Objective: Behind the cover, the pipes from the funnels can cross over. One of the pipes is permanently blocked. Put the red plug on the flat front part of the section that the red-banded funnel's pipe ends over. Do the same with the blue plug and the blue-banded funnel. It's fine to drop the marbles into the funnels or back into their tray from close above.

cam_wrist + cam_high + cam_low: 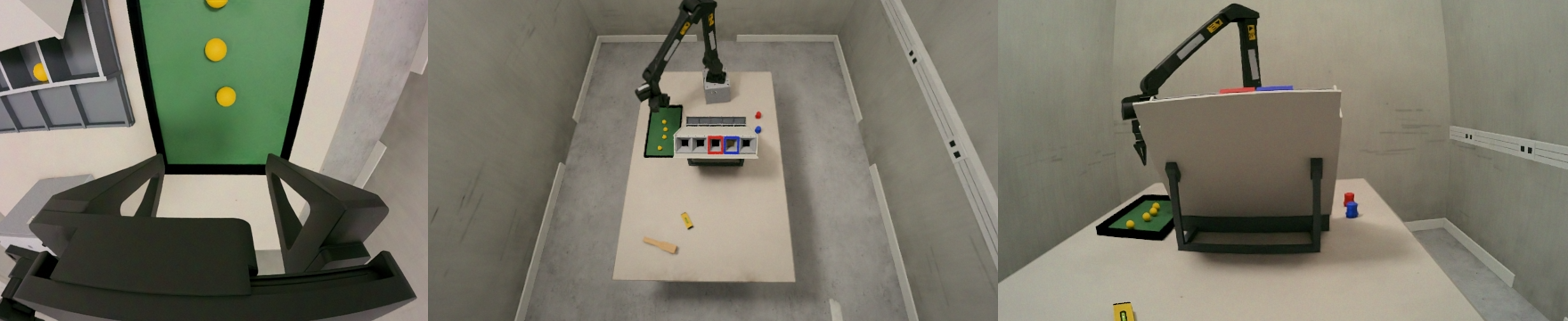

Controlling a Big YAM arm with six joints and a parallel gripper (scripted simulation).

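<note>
My hand is 15 cm above the green marble tray and 6 cm short of it. Also, from my hand: blue band 45 cm to the left, 26 cm ahead, 16 cm above; cover 35 cm to the left, 13 cm ahead, 5 cm above; red band 37 cm to the left, 27 cm ahead, 16 cm above.
</note>
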